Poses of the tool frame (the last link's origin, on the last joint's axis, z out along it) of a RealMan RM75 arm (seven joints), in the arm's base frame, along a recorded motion.
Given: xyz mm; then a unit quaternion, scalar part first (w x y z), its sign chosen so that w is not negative.
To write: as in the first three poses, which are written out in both.
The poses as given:
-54, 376, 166, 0.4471, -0.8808, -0.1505, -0.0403
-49, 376, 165, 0.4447, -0.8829, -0.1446, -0.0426
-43, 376, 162, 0.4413, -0.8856, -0.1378, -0.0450
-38, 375, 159, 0.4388, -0.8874, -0.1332, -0.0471
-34, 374, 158, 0.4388, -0.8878, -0.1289, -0.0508
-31, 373, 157, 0.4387, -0.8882, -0.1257, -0.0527
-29, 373, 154, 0.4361, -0.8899, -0.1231, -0.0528
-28, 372, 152, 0.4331, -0.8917, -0.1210, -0.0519
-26, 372, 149, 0.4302, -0.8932, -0.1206, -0.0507
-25, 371, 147, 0.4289, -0.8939, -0.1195, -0.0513
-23, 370, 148, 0.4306, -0.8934, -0.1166, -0.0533
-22, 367, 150, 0.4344, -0.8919, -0.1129, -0.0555
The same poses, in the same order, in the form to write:
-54, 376, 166, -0.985, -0.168, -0.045, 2.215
-49, 376, 165, -0.986, -0.161, -0.048, 2.220
-43, 376, 162, -0.987, -0.154, -0.050, 2.228
-38, 375, 159, -0.988, -0.148, -0.052, 2.233
-34, 374, 158, -0.988, -0.143, -0.057, 2.233
-31, 373, 157, -0.988, -0.140, -0.059, 2.233
-29, 373, 154, -0.989, -0.137, -0.059, 2.239
-28, 372, 152, -0.989, -0.134, -0.058, 2.246
-26, 372, 149, -0.989, -0.134, -0.056, 2.252
-25, 371, 147, -0.990, -0.132, -0.057, 2.255
-23, 370, 148, -0.990, -0.129, -0.059, 2.251
-22, 367, 150, -0.990, -0.125, -0.062, 2.243

